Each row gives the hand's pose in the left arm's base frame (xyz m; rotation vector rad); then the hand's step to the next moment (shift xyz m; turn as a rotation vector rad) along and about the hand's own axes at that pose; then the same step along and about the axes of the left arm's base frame.
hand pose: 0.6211 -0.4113 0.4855 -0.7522 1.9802 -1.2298
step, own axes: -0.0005 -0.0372 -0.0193 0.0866 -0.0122 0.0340
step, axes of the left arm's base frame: -0.0105 -0.0039 0.0404 -0.0239 -0.0883 -0.0209
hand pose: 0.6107 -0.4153 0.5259 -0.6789 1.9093 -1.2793
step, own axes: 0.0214 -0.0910 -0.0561 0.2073 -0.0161 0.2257
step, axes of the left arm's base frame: -0.0551 -0.0188 0.0922 0.0581 -0.2853 -0.0969
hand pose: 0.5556 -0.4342 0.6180 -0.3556 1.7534 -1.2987
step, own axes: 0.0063 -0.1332 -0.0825 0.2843 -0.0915 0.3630
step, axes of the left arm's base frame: -0.1041 -0.0078 0.1170 0.1032 -0.4525 -0.0748
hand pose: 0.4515 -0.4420 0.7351 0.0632 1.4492 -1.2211
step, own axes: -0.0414 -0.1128 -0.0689 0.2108 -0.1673 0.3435
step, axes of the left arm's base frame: -0.1074 0.0199 0.0852 0.0643 -0.4310 0.0230
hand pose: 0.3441 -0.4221 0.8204 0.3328 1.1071 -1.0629
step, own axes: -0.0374 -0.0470 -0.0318 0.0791 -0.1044 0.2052
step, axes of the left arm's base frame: -0.0584 0.0183 0.0296 0.0326 -0.2350 0.0546
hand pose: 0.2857 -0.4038 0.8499 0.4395 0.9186 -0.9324
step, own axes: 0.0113 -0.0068 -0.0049 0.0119 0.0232 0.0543
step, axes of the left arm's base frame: -0.0050 -0.0060 -0.0117 0.0486 -0.0299 0.0193
